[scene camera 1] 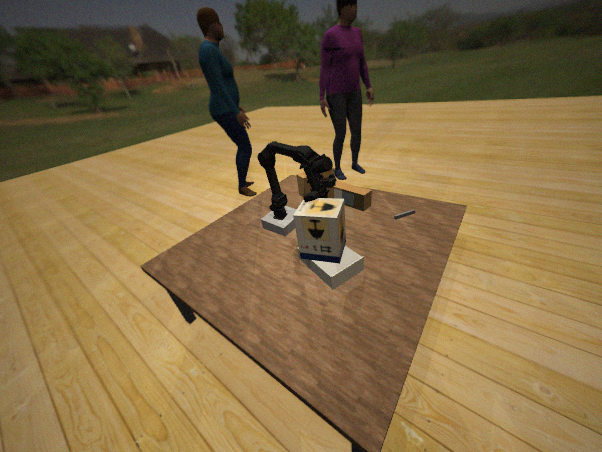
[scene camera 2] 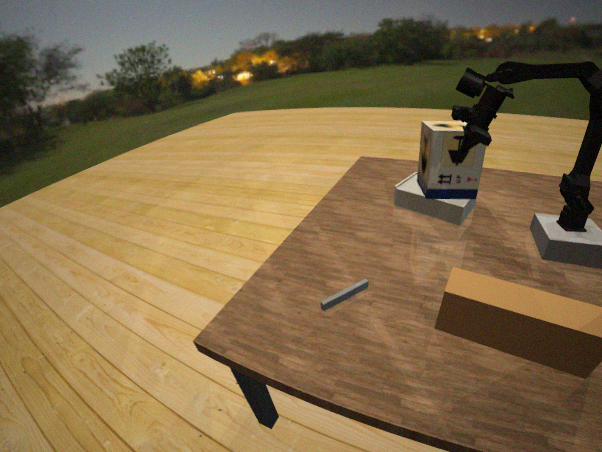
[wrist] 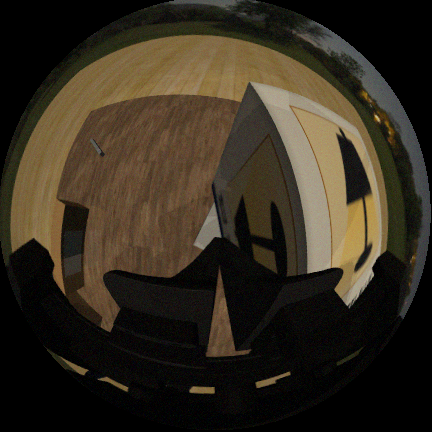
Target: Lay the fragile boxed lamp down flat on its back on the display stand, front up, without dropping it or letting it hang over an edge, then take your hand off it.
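Seen in the pictures: gripper, fingertip midpoint: (scene camera 2: 460, 153) (wrist: 218, 242); arm's base, link origin: (scene camera 1: 280, 216) (scene camera 2: 570, 226).
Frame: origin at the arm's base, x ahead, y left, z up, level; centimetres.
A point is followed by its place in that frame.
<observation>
The lamp box (scene camera 1: 321, 233) @(x 39.3, y -27.2, z 15.4 cm) (scene camera 2: 438, 157) @(x 41.1, y -11.7, z 14.8 cm) (wrist: 322, 169) @(x 38.2, y -14.2, z 23.2 cm) is white with a black lamp picture on yellow panels. It stands upright on the white display stand (scene camera 1: 340, 269) @(x 47.4, y -29.2, z 0.3 cm) (scene camera 2: 429, 206) @(x 42.1, y -12.7, z -2.9 cm) (wrist: 205, 235) @(x 33.6, y -9.9, z 0.3 cm), toward the end nearest the arm. My gripper (scene camera 1: 313, 195) (scene camera 2: 458, 157) @(x 34.6, y -10.2, z 17.0 cm) (wrist: 218, 242) @(x 34.6, y -10.2, z 17.0 cm) is shut with nothing between its fingers. Its tips are close against the upper part of the box's side that faces the arm. I cannot tell whether they touch it.
A brown cardboard block (scene camera 1: 355, 195) @(x 35.5, y 30.5, z 2.6 cm) (scene camera 2: 487, 309) @(x 35.7, y 38.8, z 3.1 cm) lies behind the arm. A small grey bar (scene camera 1: 404, 214) @(x 64.1, y 29.0, z -5.0 cm) (scene camera 2: 344, 294) @(x 64.2, y 30.8, z -4.6 cm) (wrist: 97, 147) @(x 62.5, y 27.6, z -4.5 cm) lies near the table's (scene camera 1: 254, 314) @(x 22.1, y -57.4, z -6.6 cm) far edge. The arm's base (scene camera 1: 279, 221) @(x 2.1, y -4.6, z -0.4 cm) sits left of the stand. Two people (scene camera 1: 223, 90) (scene camera 1: 344, 67) stand on the deck beyond.
</observation>
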